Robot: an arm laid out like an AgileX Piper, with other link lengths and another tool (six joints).
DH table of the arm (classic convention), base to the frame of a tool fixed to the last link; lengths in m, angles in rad. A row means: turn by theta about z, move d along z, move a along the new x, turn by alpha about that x. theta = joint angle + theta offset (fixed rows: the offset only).
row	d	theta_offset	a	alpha
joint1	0.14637	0	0	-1.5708
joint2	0	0.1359	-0.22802	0
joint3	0	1.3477	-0.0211	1.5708
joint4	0.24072	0	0	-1.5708
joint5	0	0	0	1.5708
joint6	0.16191	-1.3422	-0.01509	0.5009
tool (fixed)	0.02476	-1.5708	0	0
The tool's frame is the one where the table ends.
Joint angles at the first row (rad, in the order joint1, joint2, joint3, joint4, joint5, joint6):
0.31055 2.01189 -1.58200 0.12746 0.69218 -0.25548
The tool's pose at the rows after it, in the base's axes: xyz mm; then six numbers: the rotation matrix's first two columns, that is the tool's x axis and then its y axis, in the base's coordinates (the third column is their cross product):
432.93 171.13 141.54 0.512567 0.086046 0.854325 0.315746 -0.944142 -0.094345
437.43 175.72 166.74 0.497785 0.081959 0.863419 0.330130 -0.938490 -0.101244
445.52 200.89 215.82 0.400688 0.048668 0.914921 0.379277 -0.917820 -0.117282
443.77 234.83 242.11 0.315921 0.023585 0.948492 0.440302 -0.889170 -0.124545
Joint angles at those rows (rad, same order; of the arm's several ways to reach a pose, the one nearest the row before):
0.31054 2.01192 -1.64707 0.12670 0.76534 -0.28280
0.31188 2.01190 -1.74318 0.13437 0.84356 -0.28764
0.34948 2.01006 -1.88469 0.15543 0.86828 -0.28959
0.41380 2.01724 -1.94938 0.16584 0.82467 -0.28746

